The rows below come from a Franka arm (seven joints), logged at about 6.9 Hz.
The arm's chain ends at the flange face. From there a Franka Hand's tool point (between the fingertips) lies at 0.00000 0.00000 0.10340 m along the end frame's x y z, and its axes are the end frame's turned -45 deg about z.
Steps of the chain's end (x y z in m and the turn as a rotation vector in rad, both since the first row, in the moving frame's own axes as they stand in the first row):
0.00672, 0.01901, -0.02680, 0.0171, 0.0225, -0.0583
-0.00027, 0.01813, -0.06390, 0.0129, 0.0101, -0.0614
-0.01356, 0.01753, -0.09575, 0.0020, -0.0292, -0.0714
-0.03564, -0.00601, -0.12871, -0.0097, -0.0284, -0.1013
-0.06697, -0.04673, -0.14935, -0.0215, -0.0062, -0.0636
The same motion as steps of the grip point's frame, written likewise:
-0.00579, 0.01850, -0.02684, -0.0038, 0.0280, -0.0583
-0.01134, 0.01237, -0.06391, 0.0020, 0.0163, -0.0614
-0.02405, 0.00060, -0.09579, 0.0221, -0.0192, -0.0714
-0.02380, -0.03067, -0.12876, 0.0132, -0.0269, -0.1013
-0.01630, -0.07922, -0.14938, -0.0108, -0.0196, -0.0636

